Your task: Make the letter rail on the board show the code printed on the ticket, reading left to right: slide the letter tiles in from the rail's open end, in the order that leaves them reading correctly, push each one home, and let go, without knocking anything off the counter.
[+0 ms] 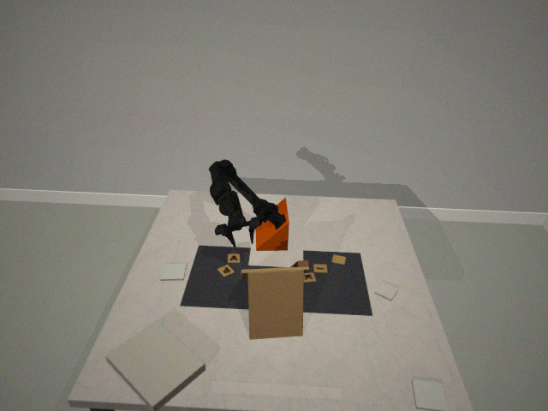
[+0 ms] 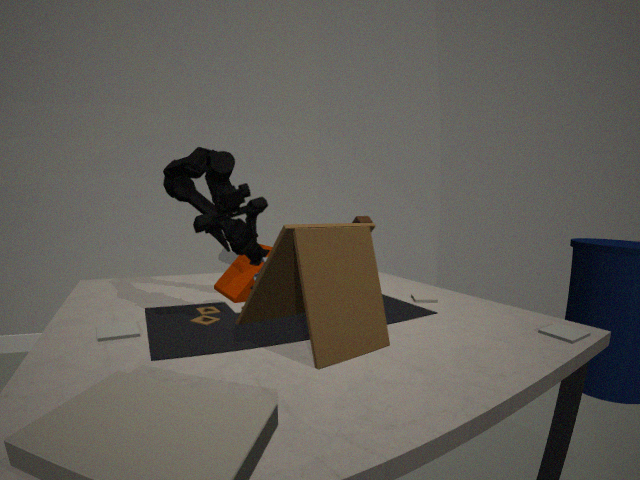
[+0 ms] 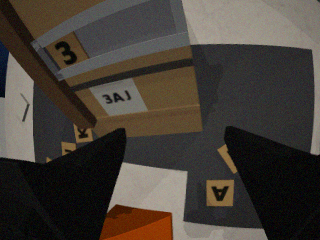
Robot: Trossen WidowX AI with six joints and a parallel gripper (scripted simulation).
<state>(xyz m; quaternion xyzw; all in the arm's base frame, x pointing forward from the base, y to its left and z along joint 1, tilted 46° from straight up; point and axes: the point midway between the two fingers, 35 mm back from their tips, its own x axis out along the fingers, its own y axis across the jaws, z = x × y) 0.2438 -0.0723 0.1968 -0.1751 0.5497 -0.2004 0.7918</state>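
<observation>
Right now my gripper tip is 80 mm past the tile marked p, 80 mm to the left of it and 200 mm above it. Also, from my gripper tip: white ticket: 50 mm ahead, 110 mm to the left, 110 mm below; then dark mat: 50 mm behind, 150 mm to the left, 200 mm below; then tan tile marked 3: 120 mm ahead, 140 mm to the left, 40 mm below.
</observation>
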